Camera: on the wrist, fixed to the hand. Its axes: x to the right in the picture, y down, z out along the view.
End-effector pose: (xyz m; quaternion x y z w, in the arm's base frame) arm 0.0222 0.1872 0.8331 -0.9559 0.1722 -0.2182 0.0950
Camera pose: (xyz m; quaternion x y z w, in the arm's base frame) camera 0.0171 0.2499 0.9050 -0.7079 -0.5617 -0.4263 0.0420
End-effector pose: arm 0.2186 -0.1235 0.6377 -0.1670 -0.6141 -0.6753 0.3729
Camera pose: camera 0.1793 -0.1826 0.5737 -0.5036 0.5732 0.6428 0.0672
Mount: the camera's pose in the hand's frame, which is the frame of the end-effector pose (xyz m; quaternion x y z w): 0.0001 -0.0749 -0.0594 0.1689 0.1924 -0.6901 0.6769
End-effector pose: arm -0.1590 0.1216 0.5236 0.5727 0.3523 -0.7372 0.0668
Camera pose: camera -0.1493 0.2127 0.5510 -0.2977 -0.5220 0.4944 0.6280
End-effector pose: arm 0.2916 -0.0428 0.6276 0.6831 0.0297 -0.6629 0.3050
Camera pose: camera 0.3110 0.0451 0.5954 -0.6210 -0.4382 0.5328 0.3721
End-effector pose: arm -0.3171 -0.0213 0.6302 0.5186 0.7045 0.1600 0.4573
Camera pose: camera -0.4090 -0.0372 0.6093 -0.0887 0.9498 -0.2265 0.1968
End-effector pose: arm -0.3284 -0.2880 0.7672 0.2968 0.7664 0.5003 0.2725
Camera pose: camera -0.3846 -0.3481 0.7185 -0.3782 0.8605 0.0783 0.3321
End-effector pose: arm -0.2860 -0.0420 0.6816 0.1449 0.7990 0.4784 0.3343
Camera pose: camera -0.3194 -0.1191 0.6360 -0.4889 0.7860 -0.0139 0.3782
